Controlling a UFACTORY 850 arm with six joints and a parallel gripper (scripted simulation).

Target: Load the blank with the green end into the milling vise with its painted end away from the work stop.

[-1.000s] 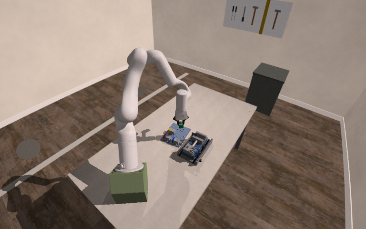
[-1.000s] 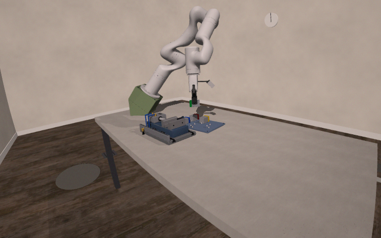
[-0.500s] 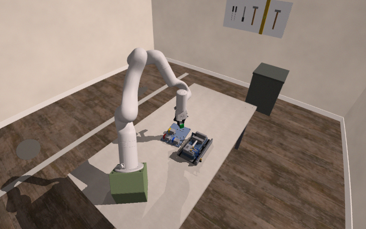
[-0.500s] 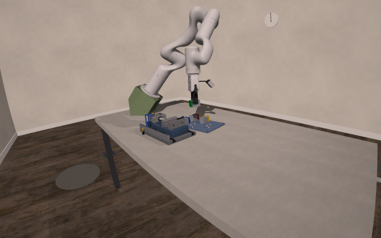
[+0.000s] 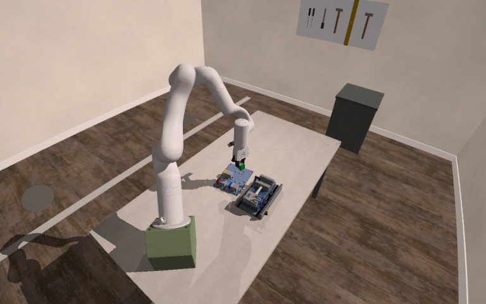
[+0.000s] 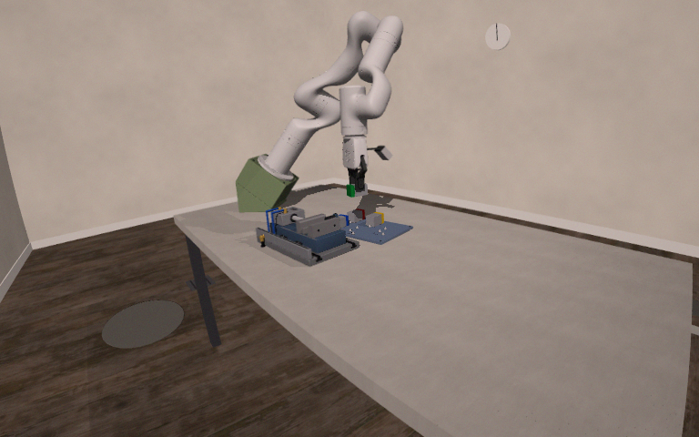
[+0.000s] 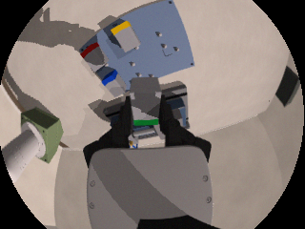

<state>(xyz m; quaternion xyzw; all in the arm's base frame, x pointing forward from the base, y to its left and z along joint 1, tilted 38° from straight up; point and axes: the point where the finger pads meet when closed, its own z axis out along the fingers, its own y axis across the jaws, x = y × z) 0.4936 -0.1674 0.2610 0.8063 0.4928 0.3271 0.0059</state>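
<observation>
Right now my hand is 20 mm above the green-ended blank. From my hand the other things lie so: blue infeed plate 50 mm to the left, 170 mm below; then yellow-ended blank 10 mm behind, 90 mm to the left, 150 mm below; then blue-ended blank 90 mm behind, 10 mm to the right, 150 mm below.
</observation>
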